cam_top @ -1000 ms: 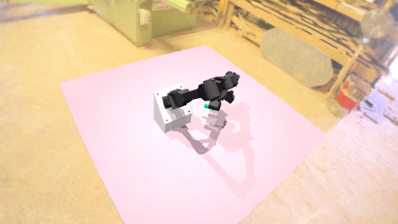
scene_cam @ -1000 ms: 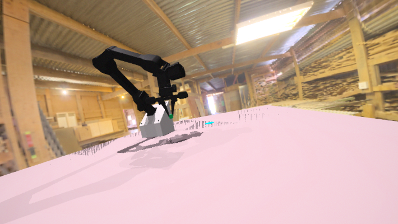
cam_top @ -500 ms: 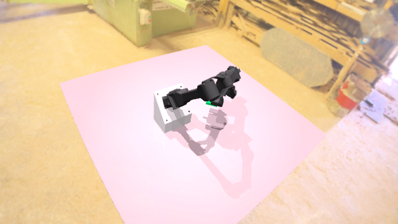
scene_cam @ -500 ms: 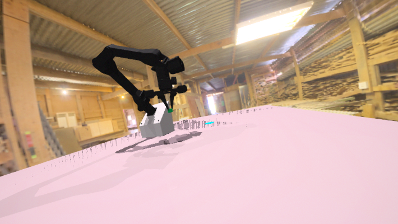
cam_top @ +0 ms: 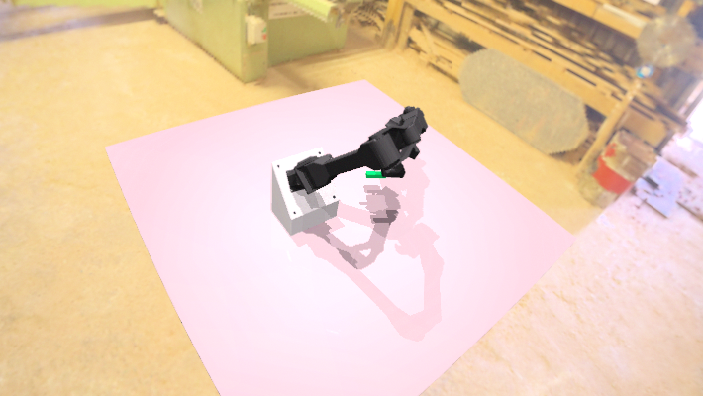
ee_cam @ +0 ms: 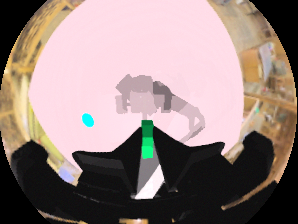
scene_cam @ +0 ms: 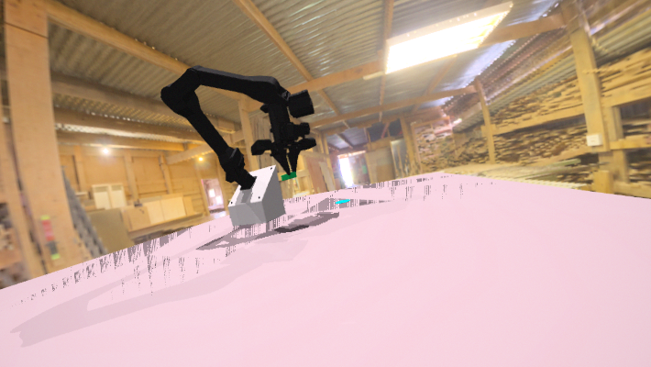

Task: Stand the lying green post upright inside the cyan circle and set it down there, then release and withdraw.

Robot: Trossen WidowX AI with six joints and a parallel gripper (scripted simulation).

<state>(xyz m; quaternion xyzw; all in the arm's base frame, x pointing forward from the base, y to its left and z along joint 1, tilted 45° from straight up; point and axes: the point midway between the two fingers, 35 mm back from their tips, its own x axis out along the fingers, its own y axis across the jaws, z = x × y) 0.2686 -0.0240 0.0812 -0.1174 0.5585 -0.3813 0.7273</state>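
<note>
My gripper tip is 20 mm past the green post and 10 mm to the right of it. The rest, counted from my gripper tip: cyan circle: 230 mm to the left, 140 mm below, 50 mm ahead.
</note>
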